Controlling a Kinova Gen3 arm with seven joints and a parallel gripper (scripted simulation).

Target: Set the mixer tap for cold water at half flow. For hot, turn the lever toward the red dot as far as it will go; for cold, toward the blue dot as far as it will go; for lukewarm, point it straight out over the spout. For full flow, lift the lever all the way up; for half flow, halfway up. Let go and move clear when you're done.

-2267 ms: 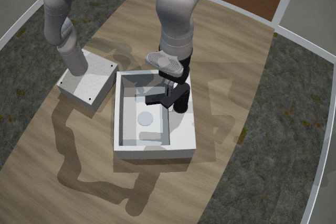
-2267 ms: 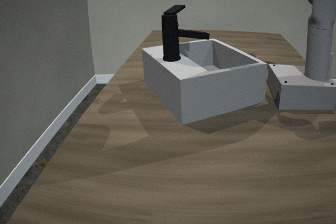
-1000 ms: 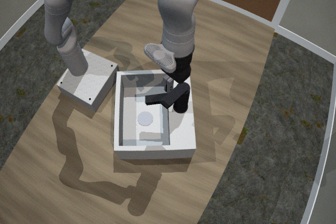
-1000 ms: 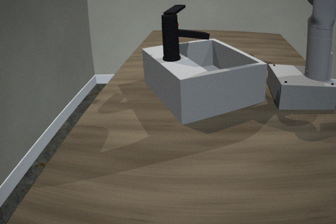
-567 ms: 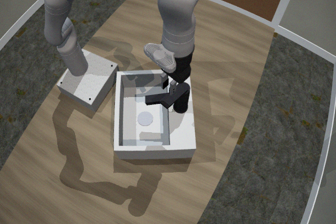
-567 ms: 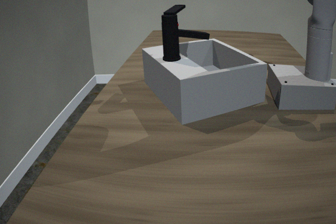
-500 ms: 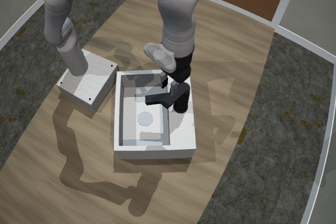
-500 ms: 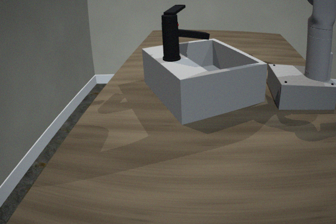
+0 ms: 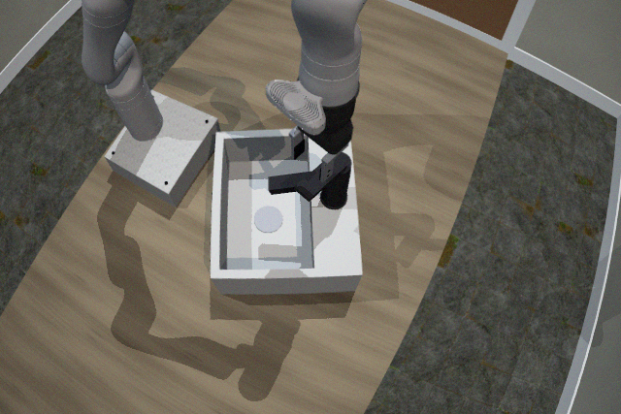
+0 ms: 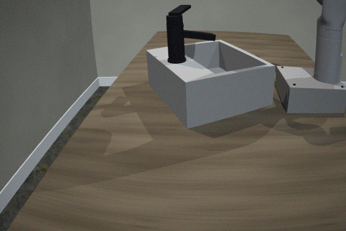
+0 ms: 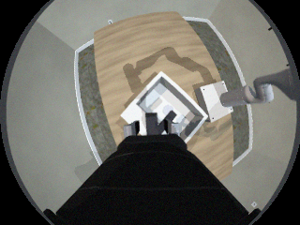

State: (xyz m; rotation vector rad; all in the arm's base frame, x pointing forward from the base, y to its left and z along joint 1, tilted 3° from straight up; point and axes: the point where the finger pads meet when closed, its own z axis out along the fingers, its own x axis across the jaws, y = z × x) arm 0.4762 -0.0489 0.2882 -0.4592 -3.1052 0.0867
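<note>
Right now my hand is 90 mm above the black lever, 20 mm to the right of it and 10 mm short of it. From my hand the other things lie so: black mixer tap: 140 mm below, 50 mm to the left, 10 mm ahead; then white sink: 330 mm below, 80 mm behind, 10 mm to the left.
</note>
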